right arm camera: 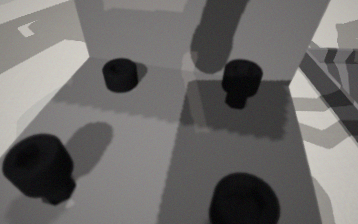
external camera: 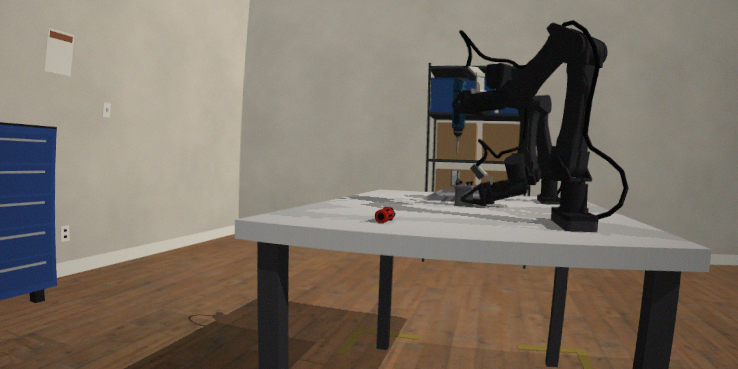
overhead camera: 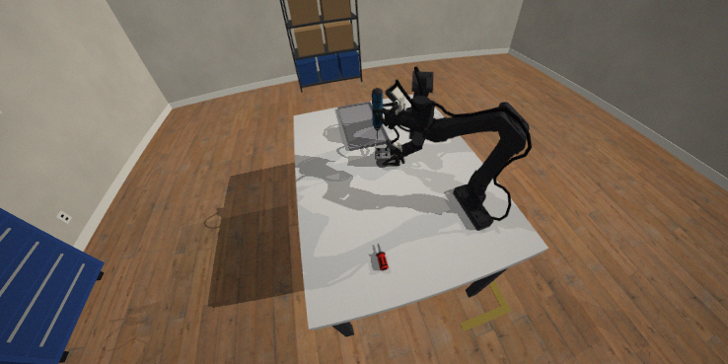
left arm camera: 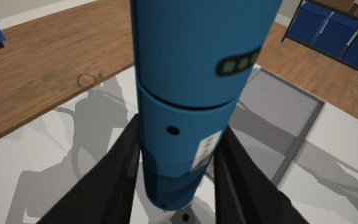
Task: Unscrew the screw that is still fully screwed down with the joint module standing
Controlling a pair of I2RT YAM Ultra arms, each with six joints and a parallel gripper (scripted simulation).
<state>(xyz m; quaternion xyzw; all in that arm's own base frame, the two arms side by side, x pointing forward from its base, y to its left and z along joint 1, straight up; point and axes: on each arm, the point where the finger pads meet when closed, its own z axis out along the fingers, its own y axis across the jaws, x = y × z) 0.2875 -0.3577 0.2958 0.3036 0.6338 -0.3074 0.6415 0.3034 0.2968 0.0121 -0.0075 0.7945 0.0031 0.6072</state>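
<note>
The joint module lies 1 cm above my right hand. The rest, counted from my right hand: bit 16 cm above, 3 cm ahead, 1 cm to the left; then flat grey tray 34 cm to the right, 4 cm ahead, 2 cm below; then grey bracket 5 cm above.
</note>
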